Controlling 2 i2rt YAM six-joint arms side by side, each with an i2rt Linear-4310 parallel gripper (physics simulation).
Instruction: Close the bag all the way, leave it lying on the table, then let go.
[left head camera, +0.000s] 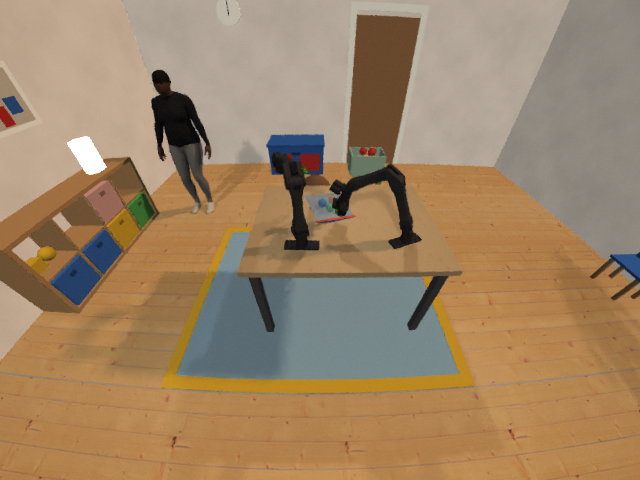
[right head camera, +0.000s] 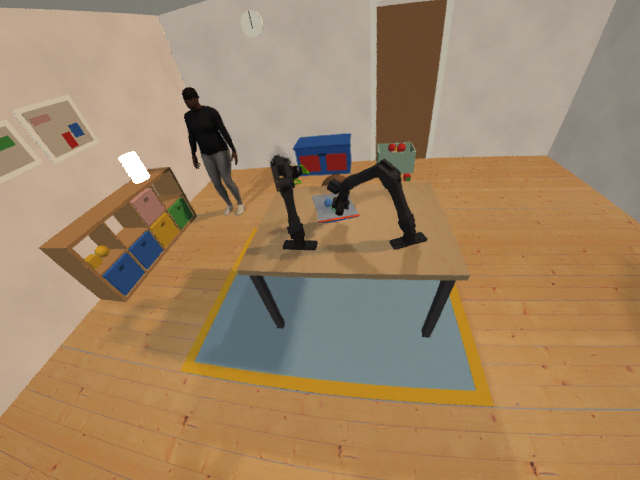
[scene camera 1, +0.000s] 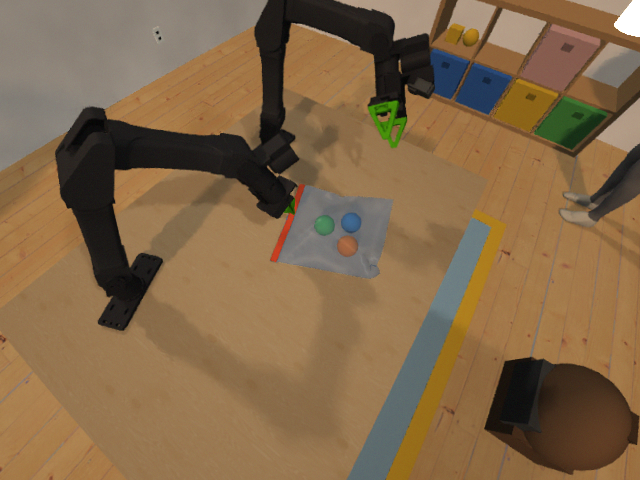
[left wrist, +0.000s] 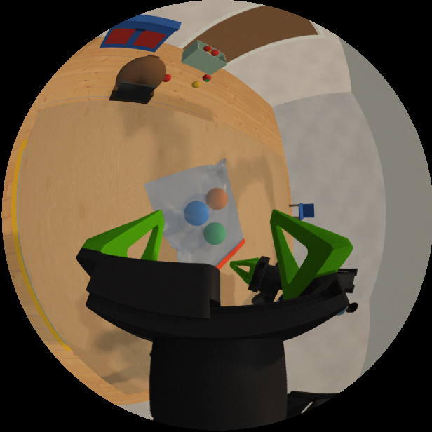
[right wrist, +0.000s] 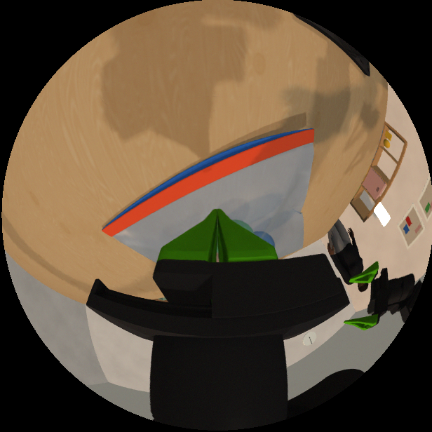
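A clear bag (left head camera: 318, 212) (right head camera: 322, 211) (scene camera 1: 310, 253) (left wrist: 172, 192) (right wrist: 287, 170) lies flat on the table with a green ball (scene camera 1: 324, 225) (left wrist: 215, 233), a blue ball (scene camera 1: 351, 222) (left wrist: 196, 213) and an orange ball (scene camera 1: 347, 246) (left wrist: 216, 198) inside. A red strip (scene camera 1: 281, 236) (right wrist: 240, 162) and a blue strip (right wrist: 210, 162) run along its mouth; I cannot tell whether they are joined. My right gripper (scene camera 1: 293, 207) (right wrist: 216, 215) is shut and empty, its tips over the bag beside the red strip. My left gripper (scene camera 1: 392, 138) (left wrist: 216, 215) is open and empty, high above the table.
The right arm reaches low over the table (scene camera 1: 206, 330). A brown rounded object (scene camera 1: 586, 413) (left wrist: 142, 75) with a black front stands by the table's far edge. A person (left head camera: 175, 121) stands near the cubby shelf (left head camera: 67, 190). A green bin (left head camera: 366, 165) and a blue chest (left head camera: 297, 140) stand behind.
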